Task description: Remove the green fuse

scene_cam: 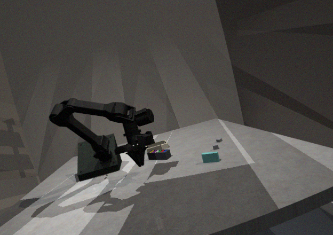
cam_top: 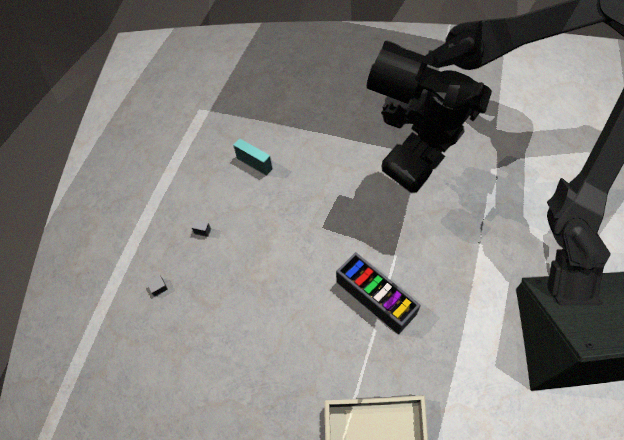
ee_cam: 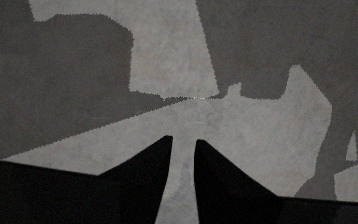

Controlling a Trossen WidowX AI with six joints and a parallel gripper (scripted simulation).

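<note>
The green fuse is 8 cm ahead of my gripper tip, 21 cm to the left of it and 3 cm below it. The rest, counted from my gripper tip: white fuse (6 cm ahead, 22 cm to the left, 3 cm below); then blue fuse (10 cm ahead, 19 cm to the left, 3 cm below); then red fuse (9 cm ahead, 20 cm to the left, 3 cm below).
</note>
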